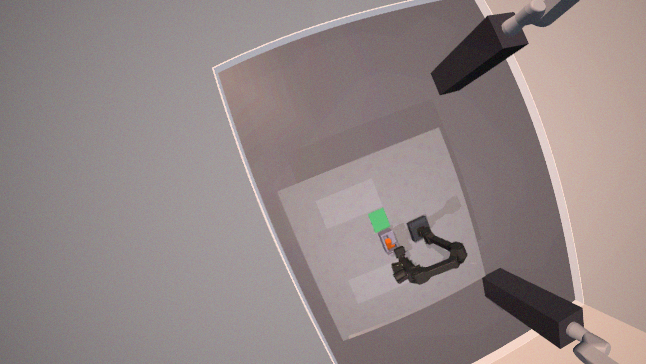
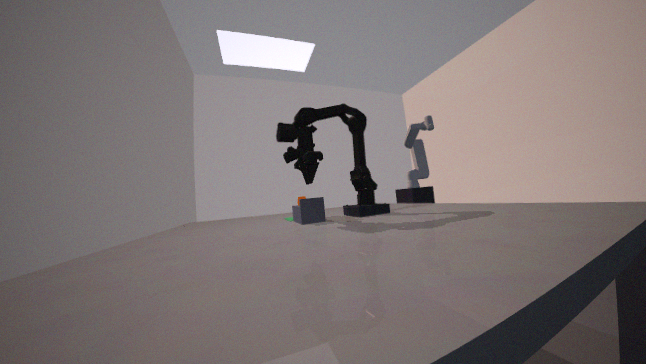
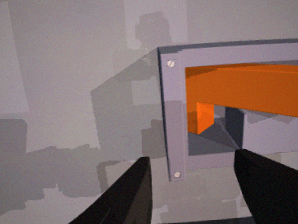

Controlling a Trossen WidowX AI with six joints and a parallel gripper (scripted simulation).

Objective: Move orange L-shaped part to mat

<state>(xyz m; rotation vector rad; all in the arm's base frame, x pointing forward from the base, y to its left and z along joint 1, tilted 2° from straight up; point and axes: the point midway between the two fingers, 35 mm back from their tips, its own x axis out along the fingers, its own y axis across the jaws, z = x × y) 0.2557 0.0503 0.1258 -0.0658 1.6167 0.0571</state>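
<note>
Now: gripper tip 10 cm above the orange L-shaped part and 4 cm to the left of it. Also, from my gripper tip: green mat 22 cm to the right, 16 cm below, 2 cm ahead.
</note>
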